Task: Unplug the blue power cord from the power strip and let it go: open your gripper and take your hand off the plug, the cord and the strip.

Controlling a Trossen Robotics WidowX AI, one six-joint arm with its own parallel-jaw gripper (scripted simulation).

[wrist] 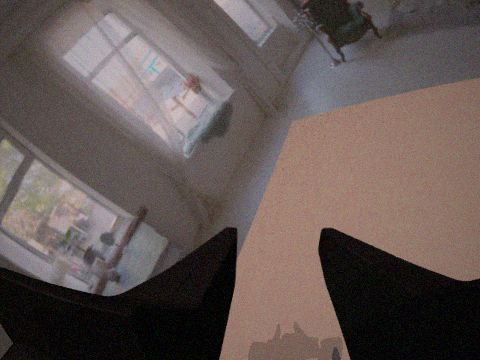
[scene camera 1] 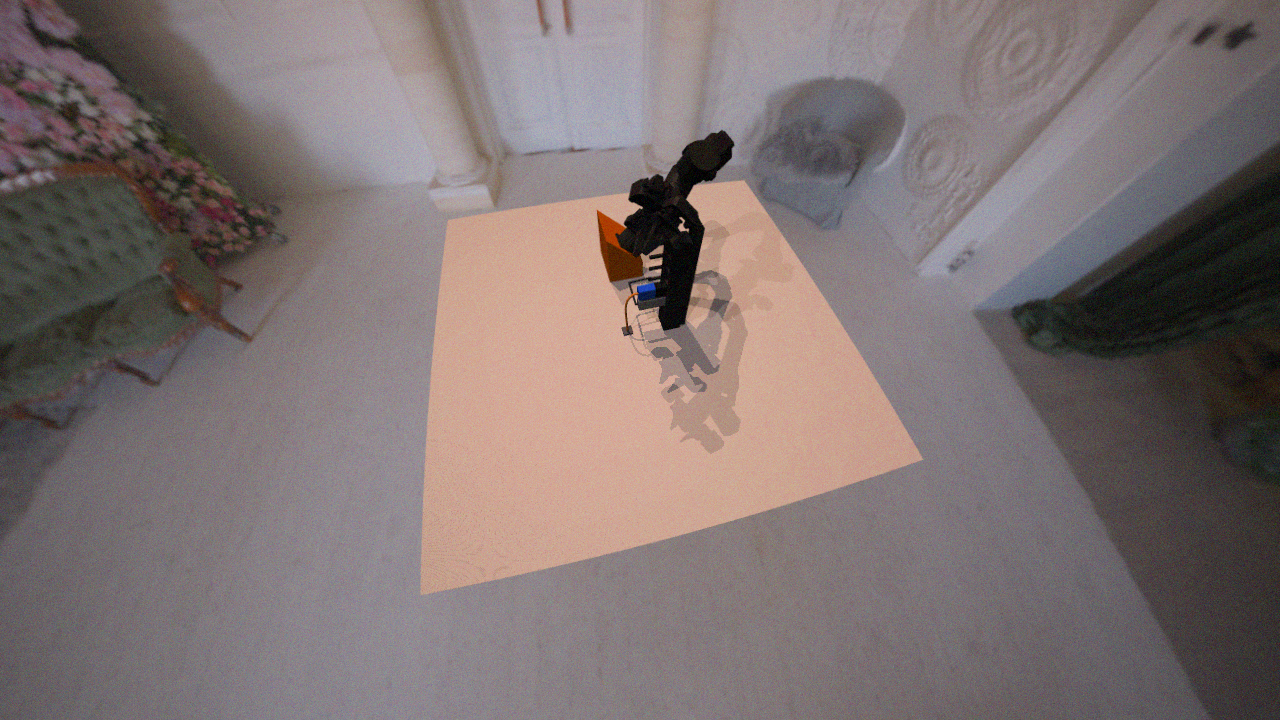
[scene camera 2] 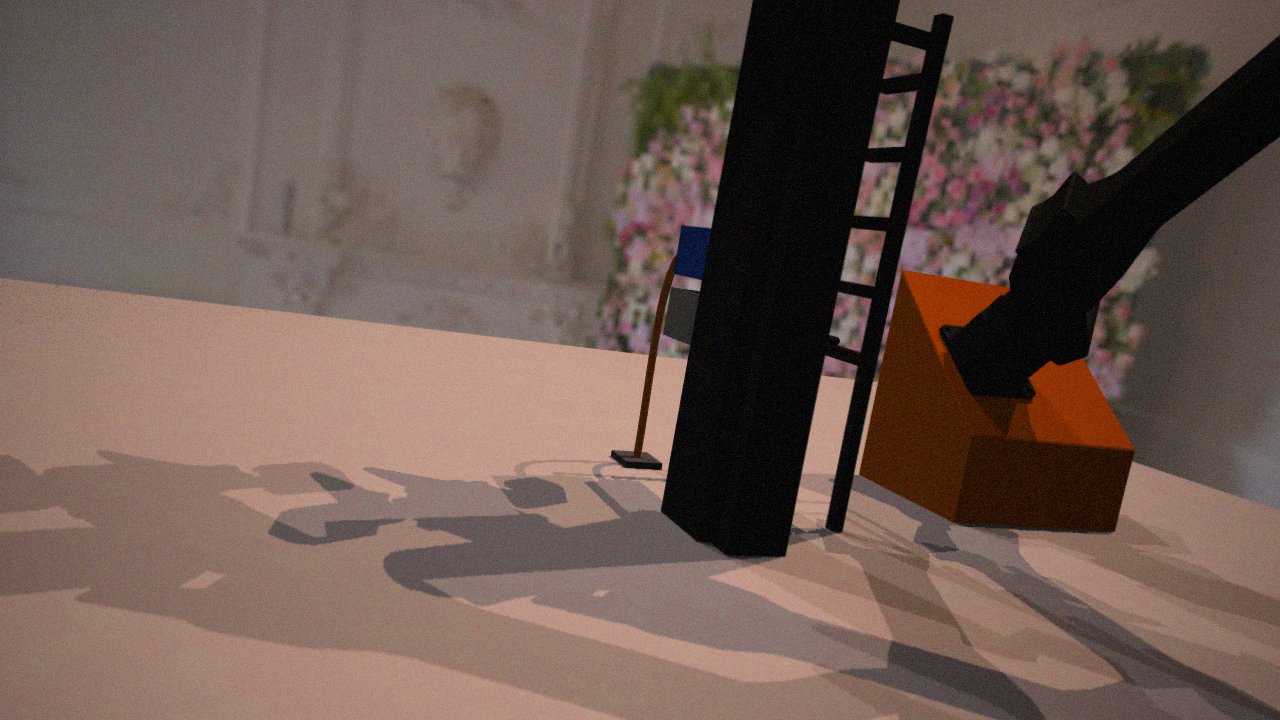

Labels:
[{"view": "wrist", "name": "gripper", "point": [279, 239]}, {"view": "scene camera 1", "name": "gripper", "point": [639, 255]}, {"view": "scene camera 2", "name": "blue plug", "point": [693, 243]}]

